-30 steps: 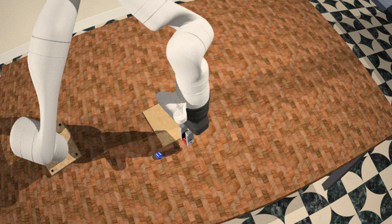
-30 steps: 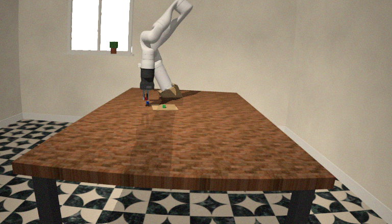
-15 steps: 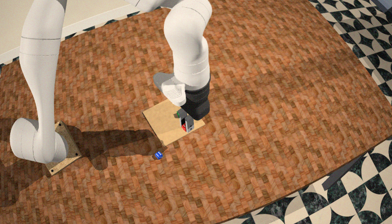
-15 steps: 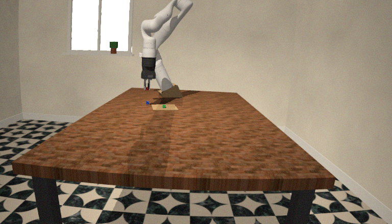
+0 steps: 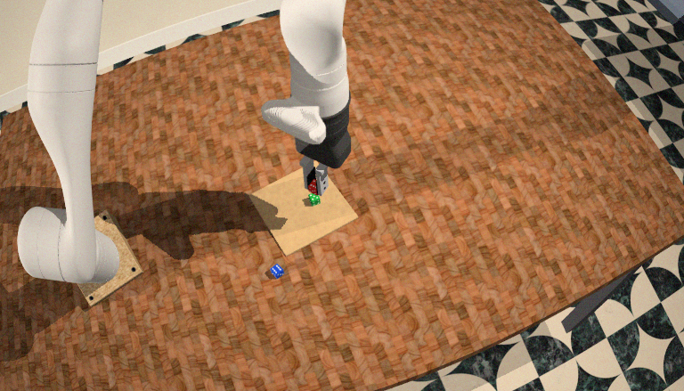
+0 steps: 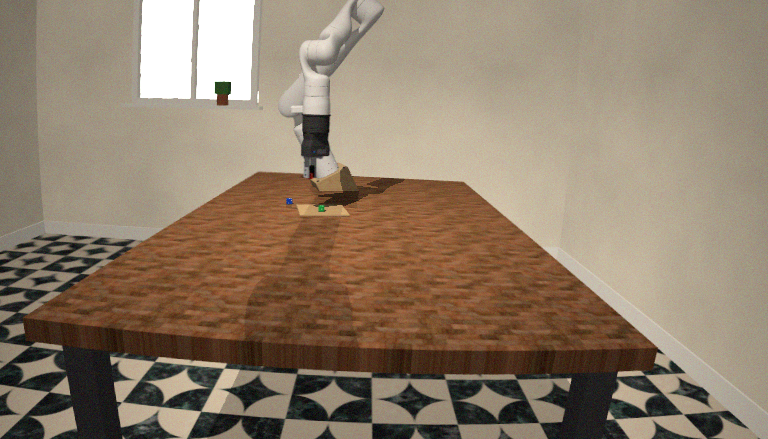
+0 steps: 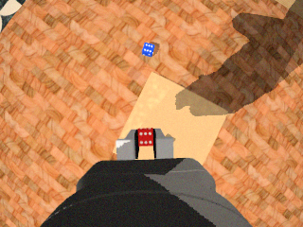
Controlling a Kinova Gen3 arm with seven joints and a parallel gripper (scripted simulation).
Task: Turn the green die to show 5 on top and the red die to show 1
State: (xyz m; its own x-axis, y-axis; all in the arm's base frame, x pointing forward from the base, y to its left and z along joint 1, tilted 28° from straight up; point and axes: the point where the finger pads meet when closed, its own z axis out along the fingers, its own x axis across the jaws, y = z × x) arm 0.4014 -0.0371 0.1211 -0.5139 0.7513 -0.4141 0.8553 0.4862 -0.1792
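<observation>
My hand is 1 cm short of the green die, 4 cm to the right of it and 11 cm above it. Round my hand: tan mat 2 cm behind, 4 cm to the left, 12 cm below; red die 1 cm below; blue die 11 cm behind, 6 cm to the right, 11 cm below.
</observation>
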